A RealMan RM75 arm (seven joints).
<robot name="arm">
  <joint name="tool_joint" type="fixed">
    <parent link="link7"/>
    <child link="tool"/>
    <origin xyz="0 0 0" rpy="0 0 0"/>
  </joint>
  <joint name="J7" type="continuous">
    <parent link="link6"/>
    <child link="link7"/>
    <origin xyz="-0.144 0 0" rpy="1.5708 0 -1.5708"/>
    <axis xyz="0 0 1"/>
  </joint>
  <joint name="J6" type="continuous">
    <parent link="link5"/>
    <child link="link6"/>
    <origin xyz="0 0 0" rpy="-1.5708 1.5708 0"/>
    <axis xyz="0 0 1"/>
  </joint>
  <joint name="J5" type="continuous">
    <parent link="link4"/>
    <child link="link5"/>
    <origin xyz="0 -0.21 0" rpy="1.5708 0 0"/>
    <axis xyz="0 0 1"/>
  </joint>
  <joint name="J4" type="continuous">
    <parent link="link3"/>
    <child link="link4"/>
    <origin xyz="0 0 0" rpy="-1.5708 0 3.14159"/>
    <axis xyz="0 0 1"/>
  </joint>
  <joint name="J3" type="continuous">
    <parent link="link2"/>
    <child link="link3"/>
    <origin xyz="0 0.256 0" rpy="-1.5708 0 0"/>
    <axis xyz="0 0 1"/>
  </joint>
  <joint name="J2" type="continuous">
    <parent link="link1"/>
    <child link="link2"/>
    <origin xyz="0 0 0" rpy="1.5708 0 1.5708"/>
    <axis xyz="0 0 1"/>
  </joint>
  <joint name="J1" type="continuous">
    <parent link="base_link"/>
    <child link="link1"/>
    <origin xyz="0 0 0.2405" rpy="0 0 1.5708"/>
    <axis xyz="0 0 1"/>
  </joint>
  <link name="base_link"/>
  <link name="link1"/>
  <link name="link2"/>
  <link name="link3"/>
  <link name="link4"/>
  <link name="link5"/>
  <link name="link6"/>
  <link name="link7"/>
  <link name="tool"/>
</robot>
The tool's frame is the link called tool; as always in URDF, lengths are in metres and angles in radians. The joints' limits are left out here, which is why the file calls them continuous.
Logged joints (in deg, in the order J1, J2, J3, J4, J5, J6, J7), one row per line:
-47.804, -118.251, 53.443, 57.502, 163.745, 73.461, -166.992
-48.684, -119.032, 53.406, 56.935, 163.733, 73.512, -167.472
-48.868, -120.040, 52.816, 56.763, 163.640, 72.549, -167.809
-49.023, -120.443, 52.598, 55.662, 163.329, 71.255, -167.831
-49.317, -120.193, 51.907, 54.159, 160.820, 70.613, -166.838
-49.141, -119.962, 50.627, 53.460, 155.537, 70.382, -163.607
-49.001, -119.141, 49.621, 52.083, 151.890, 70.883, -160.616
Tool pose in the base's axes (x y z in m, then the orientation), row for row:
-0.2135, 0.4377, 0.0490, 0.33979, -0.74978, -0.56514, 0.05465
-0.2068, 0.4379, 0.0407, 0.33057, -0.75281, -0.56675, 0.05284
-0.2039, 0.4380, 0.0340, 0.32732, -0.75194, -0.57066, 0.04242
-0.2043, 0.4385, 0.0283, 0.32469, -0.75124, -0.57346, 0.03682
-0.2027, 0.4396, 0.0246, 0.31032, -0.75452, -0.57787, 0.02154
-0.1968, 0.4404, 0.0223, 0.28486, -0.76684, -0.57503, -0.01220
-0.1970, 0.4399, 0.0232, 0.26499, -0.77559, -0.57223, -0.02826
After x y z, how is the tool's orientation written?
As a quaternion, w x y z.
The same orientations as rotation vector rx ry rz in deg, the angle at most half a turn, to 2 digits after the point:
-111.83, -84.29, 8.15
-112.78, -84.91, 7.92
-112.83, -85.63, 6.37
-112.87, -86.16, 5.53
-114.17, -87.44, 3.26
-117.52, -88.12, -1.87
-120.06, -88.58, -4.37

